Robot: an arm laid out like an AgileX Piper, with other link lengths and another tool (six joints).
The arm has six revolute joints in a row. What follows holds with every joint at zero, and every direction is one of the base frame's.
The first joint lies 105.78 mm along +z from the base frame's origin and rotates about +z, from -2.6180 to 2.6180 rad.
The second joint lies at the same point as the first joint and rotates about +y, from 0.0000 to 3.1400 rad.
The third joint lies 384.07 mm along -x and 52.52 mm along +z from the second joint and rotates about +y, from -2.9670 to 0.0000 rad.
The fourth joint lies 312.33 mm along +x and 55.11 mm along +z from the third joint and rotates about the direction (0.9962, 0, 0.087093), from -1.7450 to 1.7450 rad.
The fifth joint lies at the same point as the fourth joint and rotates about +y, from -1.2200 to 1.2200 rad.
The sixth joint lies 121.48 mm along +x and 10.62 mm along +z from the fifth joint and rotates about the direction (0.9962, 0, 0.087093), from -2.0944 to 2.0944 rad.
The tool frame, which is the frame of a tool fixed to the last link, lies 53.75 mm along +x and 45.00 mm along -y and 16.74 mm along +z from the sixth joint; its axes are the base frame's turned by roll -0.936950, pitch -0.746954 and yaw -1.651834 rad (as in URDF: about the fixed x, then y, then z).
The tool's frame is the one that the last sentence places.
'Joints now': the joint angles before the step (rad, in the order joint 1, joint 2, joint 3, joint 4, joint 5, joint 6). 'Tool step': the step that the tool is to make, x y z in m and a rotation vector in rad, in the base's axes. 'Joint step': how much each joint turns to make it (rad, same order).
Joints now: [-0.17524 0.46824 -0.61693 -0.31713 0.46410 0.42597]
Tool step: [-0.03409 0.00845 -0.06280 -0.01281 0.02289 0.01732]
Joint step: [0.00002 -0.18473 0.17881 0.04161 0.01904 -0.06028]
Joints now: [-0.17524 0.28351 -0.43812 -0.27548 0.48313 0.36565]
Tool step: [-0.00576 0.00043 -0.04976 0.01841 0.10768 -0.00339]
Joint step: [-0.00007 -0.04194 0.09752 0.01857 0.05259 -0.02279]
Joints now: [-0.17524 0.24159 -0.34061 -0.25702 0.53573 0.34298]
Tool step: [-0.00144 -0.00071 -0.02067 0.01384 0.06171 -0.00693]
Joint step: [-0.00006 -0.00031 0.03368 0.00253 0.03068 -0.00101]
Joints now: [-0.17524 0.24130 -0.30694 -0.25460 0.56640 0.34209]
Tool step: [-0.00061 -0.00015 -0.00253 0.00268 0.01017 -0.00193]
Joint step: [0.00004 -0.00001 0.00264 0.00050 0.00811 0.00007]
